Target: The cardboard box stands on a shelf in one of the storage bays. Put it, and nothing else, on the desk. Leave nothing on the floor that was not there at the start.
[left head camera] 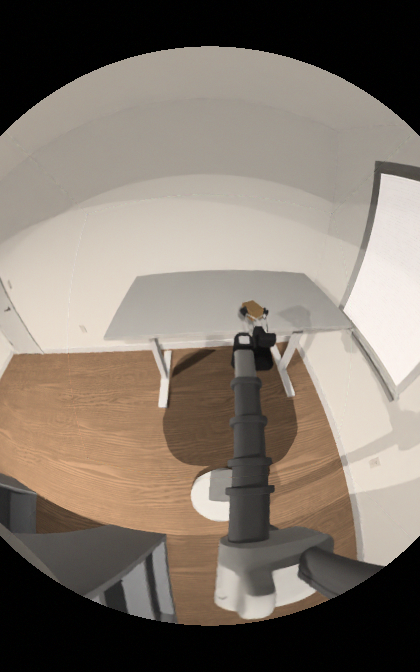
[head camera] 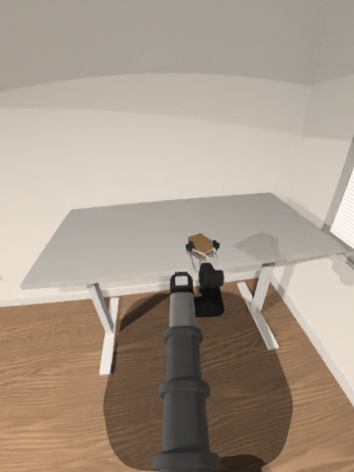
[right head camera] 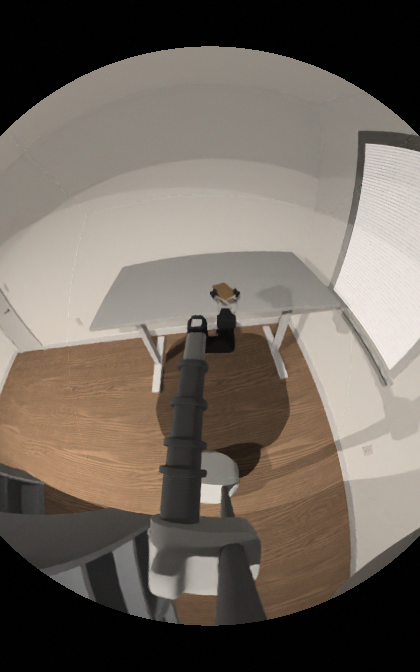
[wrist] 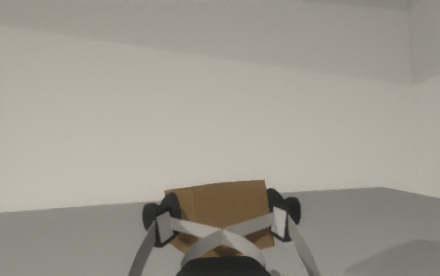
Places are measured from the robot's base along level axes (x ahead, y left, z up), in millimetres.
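Pixels of known places: gripper, fingertip midpoint: (head camera: 202,242) (wrist: 222,207).
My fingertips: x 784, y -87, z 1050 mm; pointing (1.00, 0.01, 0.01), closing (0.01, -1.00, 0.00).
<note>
Behind a point stands the place of what it marks.
The brown cardboard box (head camera: 202,244) @[x 732, y -82, z 1076 mm] (left head camera: 253,309) (right head camera: 224,290) (wrist: 230,205) @[x 732, y -93, z 1062 mm] is between the two fingertips of my gripper (head camera: 203,246) @[x 784, y -87, z 1050 mm] (left head camera: 254,312) (right head camera: 225,293) (wrist: 222,207) @[x 784, y -87, z 1050 mm], which is shut on it. In the wrist view the dark pads press on its left and right sides, and the box is slightly tilted. The arm is stretched out, and box and gripper are over the front part of the grey desk (head camera: 125,235) @[x 1056, y 300, z 922 mm] (left head camera: 175,305) (right head camera: 160,295) (wrist: 75,235) @[x 1151, y 245, z 922 mm], right of its middle. Whether the box's underside touches the desk top cannot be told; it is hidden.
A wall stands behind the desk, and a wall with a window (left head camera: 395,260) (right head camera: 385,240) is to its right. The desk's white legs (head camera: 106,345) (left head camera: 164,385) stand on the wood floor. Dark grey storage units (left head camera: 100,555) (right head camera: 75,535) are at the lower left, near my base.
</note>
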